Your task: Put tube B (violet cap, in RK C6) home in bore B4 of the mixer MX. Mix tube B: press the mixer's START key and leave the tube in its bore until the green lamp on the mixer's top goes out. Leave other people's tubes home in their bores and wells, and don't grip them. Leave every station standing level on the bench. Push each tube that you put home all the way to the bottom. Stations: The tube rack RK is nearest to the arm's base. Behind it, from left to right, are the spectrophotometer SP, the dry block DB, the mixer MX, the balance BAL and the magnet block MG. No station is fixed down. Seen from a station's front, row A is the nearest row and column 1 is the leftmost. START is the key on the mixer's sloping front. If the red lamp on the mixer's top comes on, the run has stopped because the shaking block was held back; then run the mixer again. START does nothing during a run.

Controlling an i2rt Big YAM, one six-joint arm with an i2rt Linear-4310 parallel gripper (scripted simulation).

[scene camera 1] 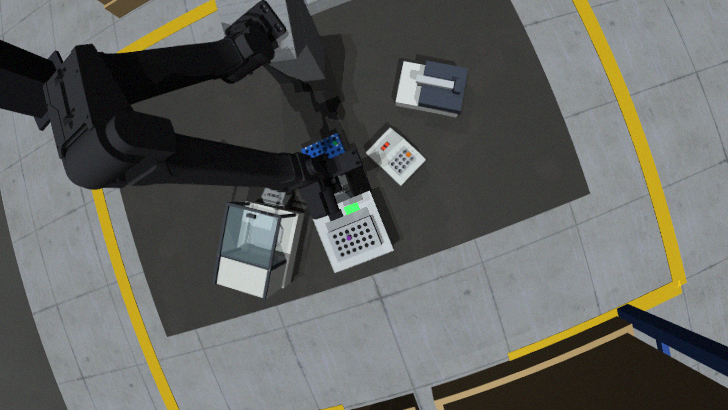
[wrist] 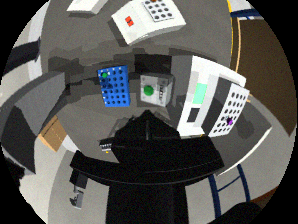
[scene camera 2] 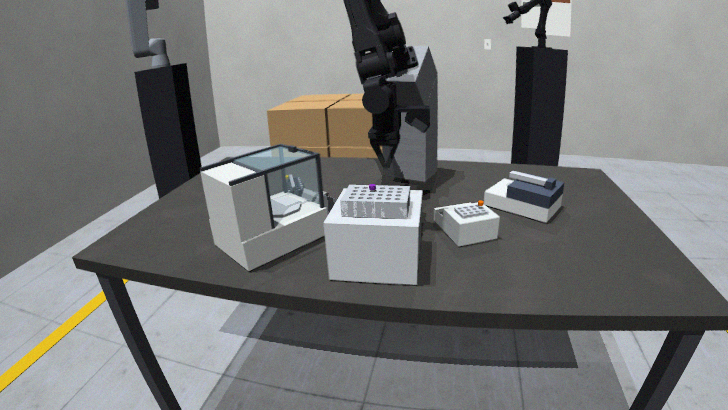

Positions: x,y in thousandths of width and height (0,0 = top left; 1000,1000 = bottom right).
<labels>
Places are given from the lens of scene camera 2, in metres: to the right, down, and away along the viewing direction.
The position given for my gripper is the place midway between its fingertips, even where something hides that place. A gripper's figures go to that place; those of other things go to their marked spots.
my gripper (scene camera 2: 530,411): 0.05, -0.09, 0.95
dry block DB (scene camera 2: 639,550): 0.23, 0.05, 0.88
</labels>
